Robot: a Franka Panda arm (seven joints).
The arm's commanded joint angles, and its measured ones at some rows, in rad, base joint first. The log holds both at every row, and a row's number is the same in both.
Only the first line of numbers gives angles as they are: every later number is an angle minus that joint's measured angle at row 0.
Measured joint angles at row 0:
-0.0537, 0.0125, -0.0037, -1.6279, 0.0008, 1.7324, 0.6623
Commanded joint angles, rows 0 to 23:
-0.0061, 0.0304, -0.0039, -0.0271, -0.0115, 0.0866, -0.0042
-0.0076, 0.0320, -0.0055, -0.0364, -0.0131, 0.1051, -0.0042
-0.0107, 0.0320, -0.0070, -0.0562, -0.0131, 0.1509, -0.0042
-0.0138, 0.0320, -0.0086, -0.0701, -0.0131, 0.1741, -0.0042
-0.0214, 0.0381, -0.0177, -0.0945, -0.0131, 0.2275, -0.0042
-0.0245, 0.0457, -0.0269, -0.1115, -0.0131, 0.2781, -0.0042
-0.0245, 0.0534, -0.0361, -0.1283, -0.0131, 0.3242, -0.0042
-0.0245, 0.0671, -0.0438, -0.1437, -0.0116, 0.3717, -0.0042
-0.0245, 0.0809, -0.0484, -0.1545, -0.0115, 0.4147, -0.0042
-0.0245, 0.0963, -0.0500, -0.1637, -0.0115, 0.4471, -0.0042
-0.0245, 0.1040, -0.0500, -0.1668, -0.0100, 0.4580, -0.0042
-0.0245, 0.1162, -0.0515, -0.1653, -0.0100, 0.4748, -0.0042
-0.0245, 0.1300, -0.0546, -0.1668, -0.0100, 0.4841, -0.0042
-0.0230, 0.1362, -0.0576, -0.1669, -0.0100, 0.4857, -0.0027
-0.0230, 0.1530, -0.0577, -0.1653, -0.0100, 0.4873, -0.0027
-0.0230, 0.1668, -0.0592, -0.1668, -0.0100, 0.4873, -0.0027
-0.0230, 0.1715, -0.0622, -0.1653, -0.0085, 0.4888, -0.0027
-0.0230, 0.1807, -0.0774, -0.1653, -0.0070, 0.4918, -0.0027
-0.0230, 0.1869, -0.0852, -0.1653, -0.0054, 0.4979, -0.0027
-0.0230, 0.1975, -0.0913, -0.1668, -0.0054, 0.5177, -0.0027
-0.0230, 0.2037, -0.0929, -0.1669, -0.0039, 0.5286, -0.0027
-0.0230, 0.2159, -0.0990, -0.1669, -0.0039, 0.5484, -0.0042
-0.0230, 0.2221, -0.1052, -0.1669, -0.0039, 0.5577, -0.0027
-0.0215, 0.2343, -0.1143, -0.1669, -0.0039, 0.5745, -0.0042
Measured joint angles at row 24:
-0.0240, 0.2067, -0.0936, -0.1655, -0.0003, 0.5190, 0.0001
